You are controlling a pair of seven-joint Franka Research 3 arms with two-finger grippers.
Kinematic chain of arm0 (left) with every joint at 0, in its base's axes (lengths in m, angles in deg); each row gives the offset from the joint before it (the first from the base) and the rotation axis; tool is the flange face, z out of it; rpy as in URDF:
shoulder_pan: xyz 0 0 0.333 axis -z
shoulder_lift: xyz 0 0 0 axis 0.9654 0.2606 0
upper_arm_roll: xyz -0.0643 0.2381 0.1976 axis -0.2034 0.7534 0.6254
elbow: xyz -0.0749 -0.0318 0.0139 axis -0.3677 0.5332 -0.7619
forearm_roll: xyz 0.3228 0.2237 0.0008 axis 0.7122 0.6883 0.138
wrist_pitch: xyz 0 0 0 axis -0.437 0.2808 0.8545
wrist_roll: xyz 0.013 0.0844 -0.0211 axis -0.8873 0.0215 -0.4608
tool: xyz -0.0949 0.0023 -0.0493 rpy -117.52 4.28 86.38
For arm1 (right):
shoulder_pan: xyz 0 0 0.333 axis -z
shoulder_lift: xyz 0 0 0 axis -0.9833 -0.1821 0
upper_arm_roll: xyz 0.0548 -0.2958 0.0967 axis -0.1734 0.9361 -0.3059
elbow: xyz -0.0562 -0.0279 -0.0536 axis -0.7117 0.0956 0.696
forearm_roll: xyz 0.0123 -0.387 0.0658 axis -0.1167 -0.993 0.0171
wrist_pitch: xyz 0 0 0 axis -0.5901 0.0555 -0.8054
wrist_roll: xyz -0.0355 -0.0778 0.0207 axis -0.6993 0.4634 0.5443
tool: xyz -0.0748 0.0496 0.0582 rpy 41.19 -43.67 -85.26
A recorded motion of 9 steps. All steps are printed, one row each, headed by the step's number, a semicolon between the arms.
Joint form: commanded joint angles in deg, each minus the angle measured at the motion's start. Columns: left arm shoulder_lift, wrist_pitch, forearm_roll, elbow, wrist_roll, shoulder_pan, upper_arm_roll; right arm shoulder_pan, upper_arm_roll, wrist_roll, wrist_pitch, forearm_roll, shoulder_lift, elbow.
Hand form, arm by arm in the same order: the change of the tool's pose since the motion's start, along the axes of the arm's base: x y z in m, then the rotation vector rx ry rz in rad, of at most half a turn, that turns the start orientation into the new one. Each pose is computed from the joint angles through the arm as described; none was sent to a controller.
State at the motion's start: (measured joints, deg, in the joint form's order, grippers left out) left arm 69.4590 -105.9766 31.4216 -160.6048 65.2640 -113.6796 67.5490; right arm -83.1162 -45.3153 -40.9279 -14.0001 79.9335 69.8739 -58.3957
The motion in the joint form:
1: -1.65 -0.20 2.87 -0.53 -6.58 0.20 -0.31; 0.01 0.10 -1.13 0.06 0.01 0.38 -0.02
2: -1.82 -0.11 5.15 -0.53 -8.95 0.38 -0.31; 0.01 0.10 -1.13 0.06 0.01 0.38 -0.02
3: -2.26 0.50 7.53 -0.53 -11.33 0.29 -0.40; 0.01 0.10 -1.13 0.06 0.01 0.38 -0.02
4: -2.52 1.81 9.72 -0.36 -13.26 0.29 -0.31; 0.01 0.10 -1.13 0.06 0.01 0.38 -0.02
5: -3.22 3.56 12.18 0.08 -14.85 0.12 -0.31; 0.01 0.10 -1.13 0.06 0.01 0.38 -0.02
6: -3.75 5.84 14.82 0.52 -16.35 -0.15 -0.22; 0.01 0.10 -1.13 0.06 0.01 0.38 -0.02
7: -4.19 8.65 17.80 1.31 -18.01 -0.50 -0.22; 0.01 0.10 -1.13 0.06 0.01 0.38 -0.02
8: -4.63 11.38 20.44 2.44 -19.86 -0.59 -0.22; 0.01 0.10 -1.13 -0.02 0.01 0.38 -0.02
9: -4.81 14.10 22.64 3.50 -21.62 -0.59 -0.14; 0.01 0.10 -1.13 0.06 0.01 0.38 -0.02
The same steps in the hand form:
1: -0.0005 -0.0089 0.0163 -0.0283 -0.0016 0.0509; -0.0022 -0.0012 0.0034 0.0012 -0.0044 0.0177
2: 0.0009 -0.0119 0.0188 -0.0245 0.0109 0.0592; -0.0022 -0.0012 0.0034 0.0012 -0.0044 0.0177
3: 0.0008 -0.0142 0.0235 -0.0216 0.0256 0.0660; -0.0022 -0.0012 0.0034 0.0012 -0.0044 0.0177
4: 0.0010 -0.0160 0.0259 -0.0218 0.0482 0.0652; -0.0022 -0.0012 0.0034 0.0012 -0.0044 0.0177
5: -0.0002 -0.0179 0.0350 -0.0110 0.0684 0.0581; -0.0022 -0.0012 0.0034 0.0012 -0.0044 0.0177
6: -0.0022 -0.0182 0.0408 -0.0021 0.1005 0.0502; -0.0022 -0.0012 0.0034 0.0012 -0.0044 0.0177
7: -0.0041 -0.0183 0.0475 0.0077 0.1389 0.0417; -0.0022 -0.0012 0.0034 0.0012 -0.0044 0.0177
8: -0.0046 -0.0203 0.0571 0.0154 0.1699 0.0377; -0.0021 -0.0012 0.0035 0.0012 -0.0058 0.0178
9: -0.0050 -0.0217 0.0629 0.0157 0.2037 0.0373; -0.0022 -0.0012 0.0034 0.0012 -0.0044 0.0177

